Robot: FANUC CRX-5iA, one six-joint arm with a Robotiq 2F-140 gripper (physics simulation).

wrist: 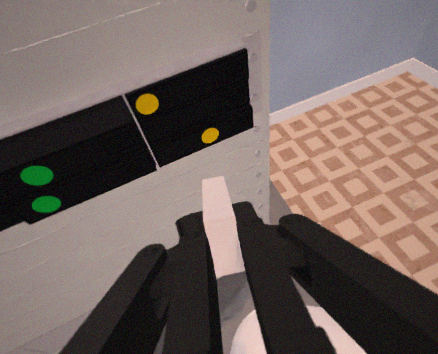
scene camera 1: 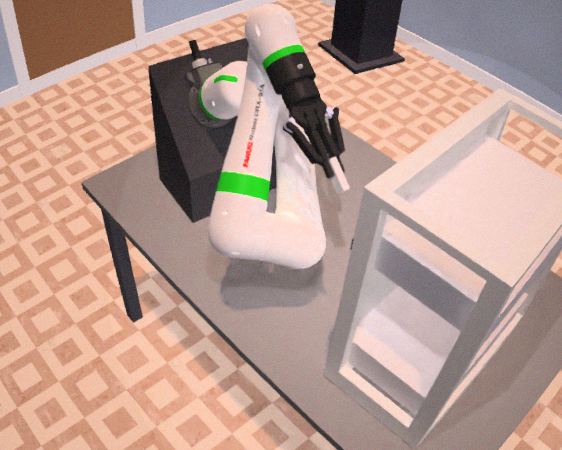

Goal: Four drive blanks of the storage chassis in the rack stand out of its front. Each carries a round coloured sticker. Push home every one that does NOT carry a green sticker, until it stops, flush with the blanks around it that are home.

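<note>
In the wrist view, an upper blank with a yellow sticker (wrist: pixel 147 104) and a lower blank with a yellow sticker (wrist: pixel 210 135) are right of a thin pale divider; neither shows a clear protruding face, and their exact depth is hard to tell. Left of the divider, an upper blank with a green sticker (wrist: pixel 37 175) stands out, its dark top face showing. A lower blank with a green sticker (wrist: pixel 46 204) also stands out a little. My gripper (scene camera 1: pixel 334 169) (wrist: pixel 217 197) is shut, apart from the chassis front, with a pale bar-shaped tip (scene camera 1: pixel 340 176) (wrist: pixel 218 225) protruding past its fingertips.
The pale rack (scene camera 1: pixel 356 280) stands on the grey table (scene camera 1: pixel 295 340), right of the arm. Its holed side rail (wrist: pixel 258 185) borders the chassis front. The black arm pedestal (scene camera 1: pixel 175 150) is behind the arm. A black column (scene camera 1: pixel 367 30) stands on the floor at the back.
</note>
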